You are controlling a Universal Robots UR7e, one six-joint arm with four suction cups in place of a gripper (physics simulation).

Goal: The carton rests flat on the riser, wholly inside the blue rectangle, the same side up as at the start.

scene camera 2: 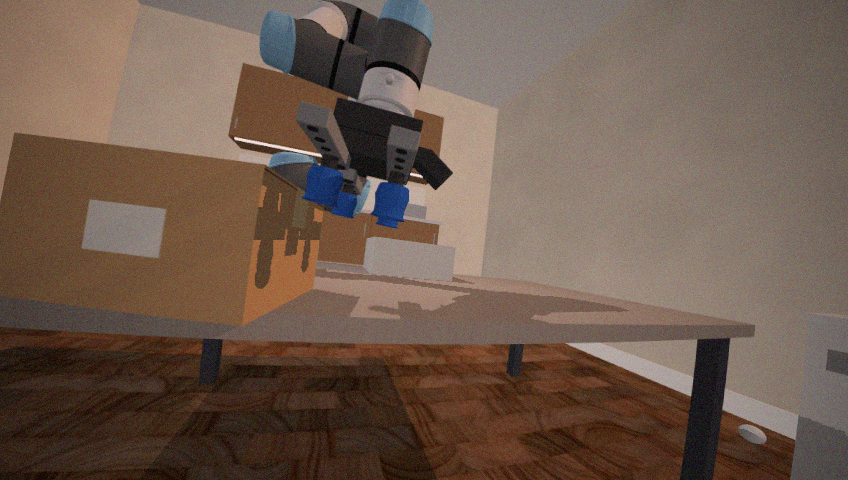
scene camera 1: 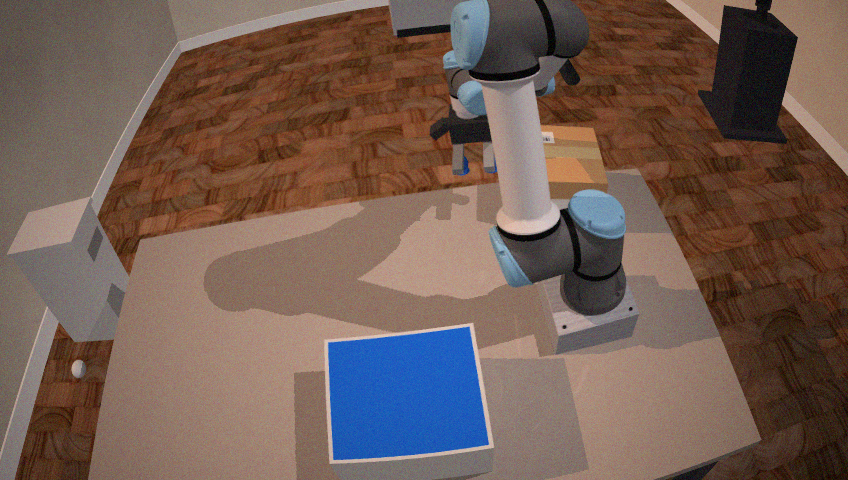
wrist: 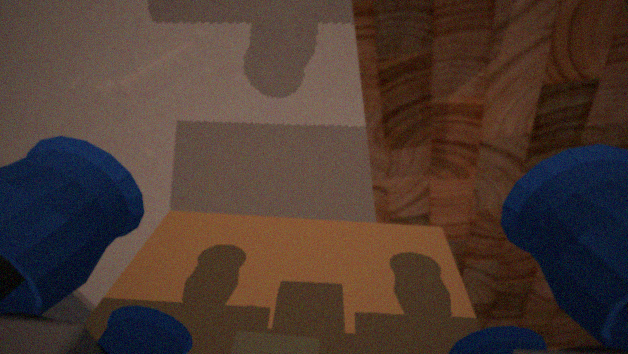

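Observation:
The brown carton [scene camera 1: 571,169] [scene camera 2: 202,237] [wrist: 320,235] stands on the far edge of the table, partly hidden behind the arm in scene camera 1. My gripper [scene camera 1: 474,166] [scene camera 2: 355,199] has four blue suction cups, holds nothing and hangs in the air beside the carton's end face. Its shadow falls on that face, and the cups look apart from it. In the wrist view, cups show at both sides and the bottom, with part of the carton low in the middle. The white riser [scene camera 1: 410,465] [scene camera 2: 410,259] bears the blue rectangle [scene camera 1: 407,392], and nothing rests on it.
The arm's base block [scene camera 1: 595,333] stands on the table [scene camera 1: 196,368] [scene camera 2: 476,333], between the carton and the riser, to the right in scene camera 1. A white cabinet [scene camera 1: 65,273] stands left of the table, and a dark pedestal [scene camera 1: 752,77] stands on the floor at the back right.

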